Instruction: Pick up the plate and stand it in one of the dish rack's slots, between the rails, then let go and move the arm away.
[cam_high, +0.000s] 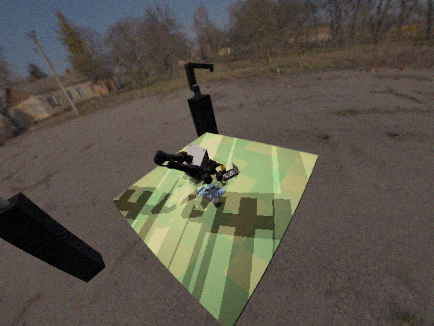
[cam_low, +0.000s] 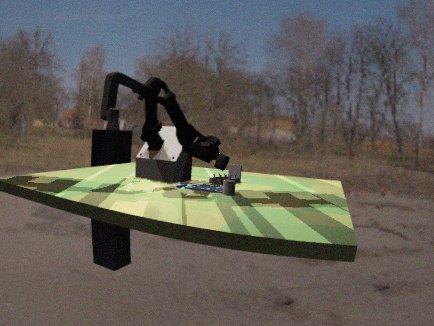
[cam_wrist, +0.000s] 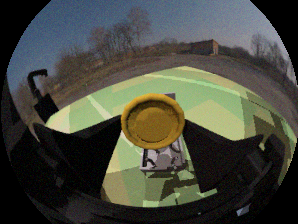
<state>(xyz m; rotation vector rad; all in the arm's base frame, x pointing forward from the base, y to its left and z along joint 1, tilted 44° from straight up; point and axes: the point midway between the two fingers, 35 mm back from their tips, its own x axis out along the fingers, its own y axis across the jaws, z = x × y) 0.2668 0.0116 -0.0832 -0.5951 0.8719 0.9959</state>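
Now: gripper tip 20 mm short of the dish rack, 30 mm to the right of it and 70 mm above it. The rest, counted from my gripper tip: plate: 10 mm to the right; then blue mat: 30 mm ahead, 190 mm to the right, 90 mm below.
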